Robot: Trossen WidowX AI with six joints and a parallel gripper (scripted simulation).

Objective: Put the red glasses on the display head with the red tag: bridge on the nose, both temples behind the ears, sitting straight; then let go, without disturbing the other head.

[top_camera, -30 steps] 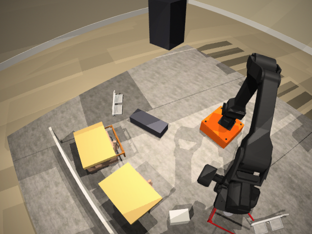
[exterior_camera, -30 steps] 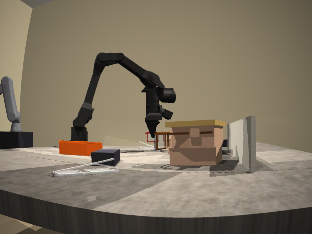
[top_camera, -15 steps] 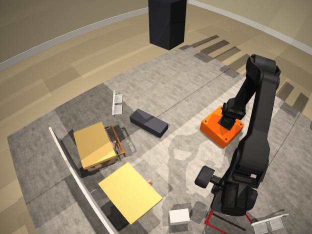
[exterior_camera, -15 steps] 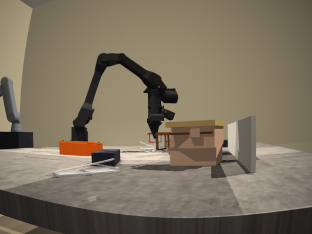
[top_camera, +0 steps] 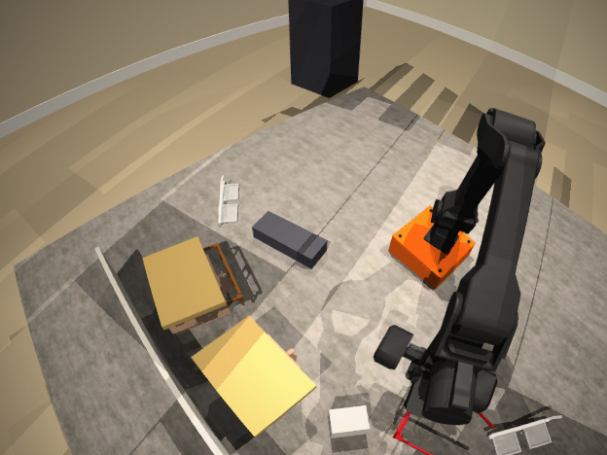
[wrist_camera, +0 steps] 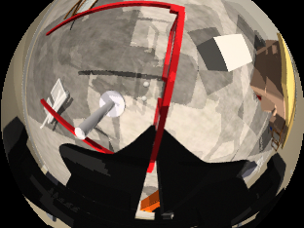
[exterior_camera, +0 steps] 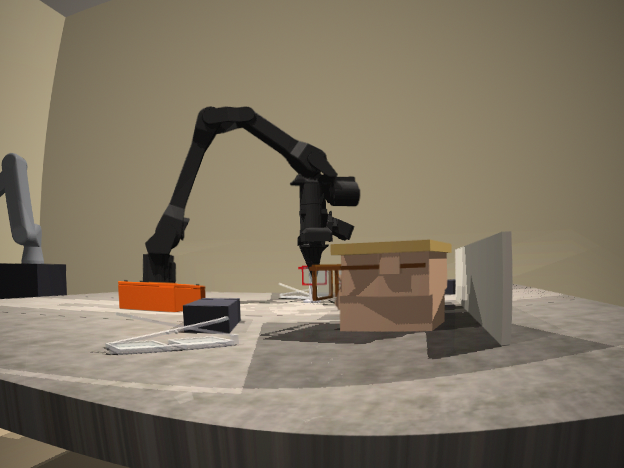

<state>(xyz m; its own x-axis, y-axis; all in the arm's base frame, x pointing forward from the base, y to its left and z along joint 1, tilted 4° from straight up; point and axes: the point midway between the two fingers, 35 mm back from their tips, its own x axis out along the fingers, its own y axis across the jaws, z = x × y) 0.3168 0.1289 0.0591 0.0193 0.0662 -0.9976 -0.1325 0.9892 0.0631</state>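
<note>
Right now my gripper tip is 60 mm to the right of the stand, 40 mm above it and 10 mm past it. From my gripper tip the other things lie so: small white box: 120 mm ahead, 60 mm to the right, 30 mm below; white wall strip: 350 mm to the right, 260 mm ahead; display head: 430 mm to the right, 110 mm ahead.
</note>
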